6 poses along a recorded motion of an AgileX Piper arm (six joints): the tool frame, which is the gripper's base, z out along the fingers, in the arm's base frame.
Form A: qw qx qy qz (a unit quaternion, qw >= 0); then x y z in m.
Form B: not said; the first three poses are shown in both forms.
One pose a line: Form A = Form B
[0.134, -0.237, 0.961, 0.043, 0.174, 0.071, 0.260] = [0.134, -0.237, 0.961, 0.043, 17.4, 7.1, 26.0]
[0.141, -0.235, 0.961, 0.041, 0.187, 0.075, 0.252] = [0.141, -0.235, 0.961, 0.041, 18.7, 7.5, 25.2]
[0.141, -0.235, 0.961, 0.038, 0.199, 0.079, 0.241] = [0.141, -0.235, 0.961, 0.038, 19.9, 7.9, 24.1]
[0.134, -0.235, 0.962, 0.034, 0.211, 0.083, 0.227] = [0.134, -0.235, 0.962, 0.034, 21.1, 8.3, 22.7]
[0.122, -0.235, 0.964, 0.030, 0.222, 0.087, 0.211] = [0.122, -0.235, 0.964, 0.030, 22.2, 8.7, 21.1]
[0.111, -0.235, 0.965, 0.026, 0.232, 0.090, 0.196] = [0.111, -0.235, 0.965, 0.026, 23.2, 9.0, 19.6]
